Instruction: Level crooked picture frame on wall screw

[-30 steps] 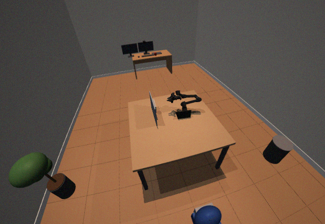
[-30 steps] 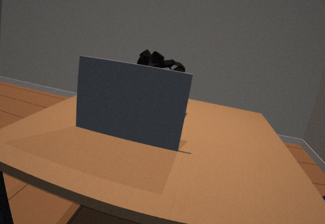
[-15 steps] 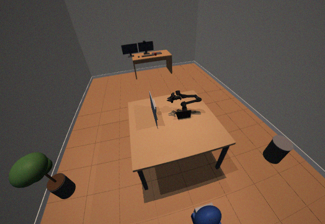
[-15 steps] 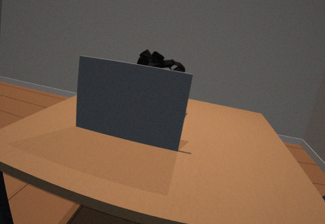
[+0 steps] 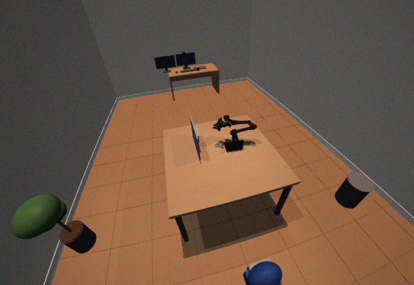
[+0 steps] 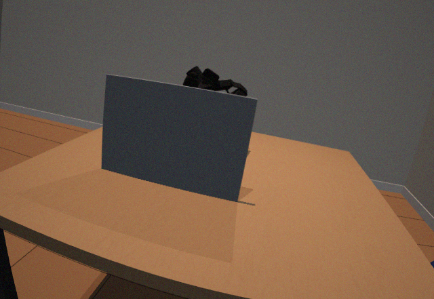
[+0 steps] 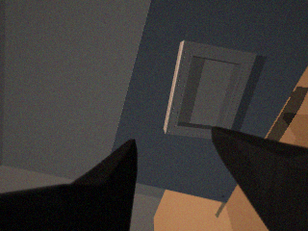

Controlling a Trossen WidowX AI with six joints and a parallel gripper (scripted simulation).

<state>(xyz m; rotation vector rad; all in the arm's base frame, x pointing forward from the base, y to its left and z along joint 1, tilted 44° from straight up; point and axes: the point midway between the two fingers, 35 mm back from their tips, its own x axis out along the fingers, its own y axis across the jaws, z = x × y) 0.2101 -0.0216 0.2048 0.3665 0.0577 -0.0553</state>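
The picture frame is 20 cm ahead of my gripper tip, 1 cm to the right of it and 9 cm below it. Also, from my gripper tip: blue-grey wall panel (21 cm ahead, 10 cm below).
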